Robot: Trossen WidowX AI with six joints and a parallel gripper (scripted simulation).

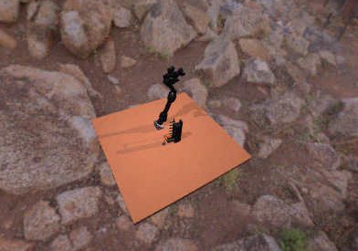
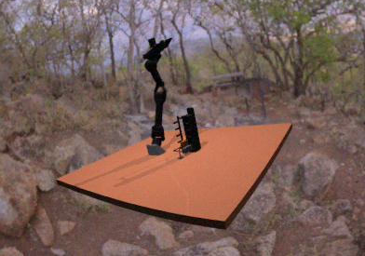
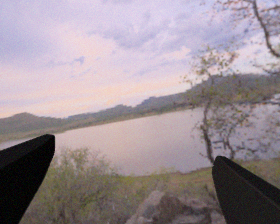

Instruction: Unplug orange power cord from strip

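My gripper tip is now 670 mm above the orange plug, 80 mm to the left of it and 10 mm short of it.
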